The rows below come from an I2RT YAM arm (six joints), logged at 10 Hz.
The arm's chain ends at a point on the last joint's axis. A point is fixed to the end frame.
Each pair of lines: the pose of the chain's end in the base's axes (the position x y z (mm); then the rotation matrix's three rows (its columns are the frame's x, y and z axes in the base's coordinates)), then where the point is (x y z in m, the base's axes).
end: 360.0 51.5 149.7; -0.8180 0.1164 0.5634; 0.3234 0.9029 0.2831; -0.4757 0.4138 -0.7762
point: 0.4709 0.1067 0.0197
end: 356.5 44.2 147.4; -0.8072 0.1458 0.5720; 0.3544 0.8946 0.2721; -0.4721 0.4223 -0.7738
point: 0.4691 0.0971 0.0179
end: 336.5 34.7 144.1; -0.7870 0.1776 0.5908; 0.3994 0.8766 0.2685; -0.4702 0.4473 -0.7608
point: 0.4525 0.0863 0.0171
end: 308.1 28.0 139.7; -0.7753 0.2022 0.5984; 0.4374 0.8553 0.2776; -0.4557 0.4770 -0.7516
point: 0.4256 0.0806 0.0145
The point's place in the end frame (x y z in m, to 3 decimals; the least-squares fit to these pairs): -0.011 0.009 0.179
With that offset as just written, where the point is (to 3 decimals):
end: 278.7 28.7 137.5; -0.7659 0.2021 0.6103; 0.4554 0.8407 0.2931; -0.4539 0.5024 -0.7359
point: 0.398 0.084 0.015
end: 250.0 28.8 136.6; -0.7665 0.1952 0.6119; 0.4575 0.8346 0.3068; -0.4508 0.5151 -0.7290
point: 0.370 0.086 0.016
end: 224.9 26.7 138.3; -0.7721 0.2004 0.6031; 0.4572 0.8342 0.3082; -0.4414 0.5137 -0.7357
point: 0.343 0.084 0.016
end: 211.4 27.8 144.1; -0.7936 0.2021 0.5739; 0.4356 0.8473 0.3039; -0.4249 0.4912 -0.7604
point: 0.325 0.085 0.017
